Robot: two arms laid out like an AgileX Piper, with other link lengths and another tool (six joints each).
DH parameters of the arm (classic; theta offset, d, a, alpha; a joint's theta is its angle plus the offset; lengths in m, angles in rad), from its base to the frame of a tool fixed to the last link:
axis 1: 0 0.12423 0 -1.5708
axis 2: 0.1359 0 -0.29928 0
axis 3: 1.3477 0 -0.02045 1.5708
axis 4: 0 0.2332 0 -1.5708
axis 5: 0 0 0 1.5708
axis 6: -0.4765 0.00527 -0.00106 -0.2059
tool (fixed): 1.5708 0.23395 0 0
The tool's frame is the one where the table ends.
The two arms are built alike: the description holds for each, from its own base.
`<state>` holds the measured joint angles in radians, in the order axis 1, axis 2, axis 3, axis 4, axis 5, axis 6, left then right.
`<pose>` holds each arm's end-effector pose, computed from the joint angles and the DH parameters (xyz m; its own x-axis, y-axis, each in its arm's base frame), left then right.
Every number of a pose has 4 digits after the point.
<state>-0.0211 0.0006 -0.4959 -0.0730 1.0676 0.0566 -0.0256 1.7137 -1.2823 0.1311 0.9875 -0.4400</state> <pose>0.0876 0.0265 0.1825 -0.3122 0.8973 -0.3121 0.4520 0.4293 0.7820 0.3313 0.0495 0.1215 -0.7598 0.6439 0.0901 0.6441 0.7266 0.2391</pose>
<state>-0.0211 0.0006 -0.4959 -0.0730 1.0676 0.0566 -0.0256 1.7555 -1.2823 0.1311 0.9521 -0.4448</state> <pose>0.0876 0.0265 0.1825 -0.3122 0.8973 -0.3121 0.4520 0.4293 0.7820 0.3391 0.0486 0.1081 -0.7594 0.6439 0.0931 0.6454 0.7274 0.2331</pose>
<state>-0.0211 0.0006 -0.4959 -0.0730 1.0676 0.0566 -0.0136 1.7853 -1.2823 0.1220 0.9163 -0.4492</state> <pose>0.0876 0.0265 0.1825 -0.3122 0.8973 -0.3121 0.4520 0.4293 0.7820 0.3460 0.0501 0.0980 -0.7699 0.6329 0.0814 0.6325 0.7400 0.2286</pose>
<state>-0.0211 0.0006 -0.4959 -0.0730 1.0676 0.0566 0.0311 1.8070 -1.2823 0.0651 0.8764 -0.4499</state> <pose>0.0876 0.0265 0.1825 -0.3122 0.8973 -0.3121 0.4520 0.4293 0.7820 0.3514 0.0537 0.0887 -0.8109 0.5842 0.0342 0.5784 0.7911 0.1990</pose>
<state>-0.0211 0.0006 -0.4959 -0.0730 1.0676 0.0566 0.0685 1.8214 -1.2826 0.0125 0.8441 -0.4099</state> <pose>0.0876 0.0265 0.1825 -0.3122 0.8973 -0.3121 0.4520 0.4293 0.7820 0.3572 0.0581 0.0831 -0.8229 0.5682 -0.0023 0.5585 0.8096 0.1804</pose>
